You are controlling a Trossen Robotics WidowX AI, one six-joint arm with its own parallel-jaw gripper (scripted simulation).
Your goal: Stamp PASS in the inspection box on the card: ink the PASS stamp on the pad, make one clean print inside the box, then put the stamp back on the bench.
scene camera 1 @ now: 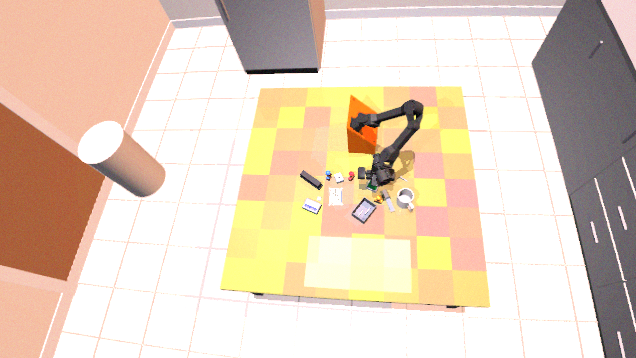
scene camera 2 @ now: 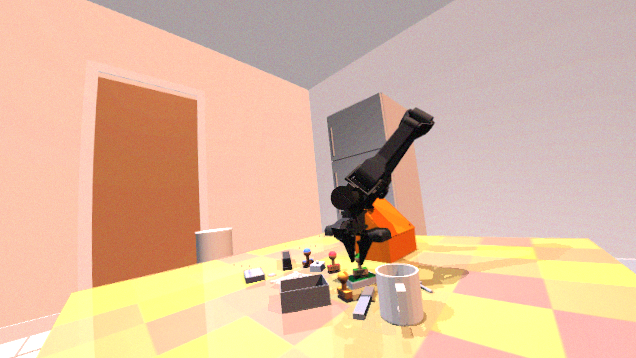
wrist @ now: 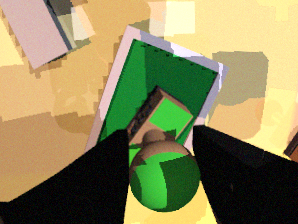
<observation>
In view: the gripper (scene camera 2: 357,263), a green-knobbed PASS stamp (wrist: 163,174), a grey tray (scene camera 2: 302,293) and a white mug (scene camera 2: 400,300).
The gripper shows as well in the wrist view (wrist: 160,138). Scene camera 1 misses the green-knobbed PASS stamp, which is hidden by the gripper. The wrist view does not show the grey tray: it is out of frame.
</observation>
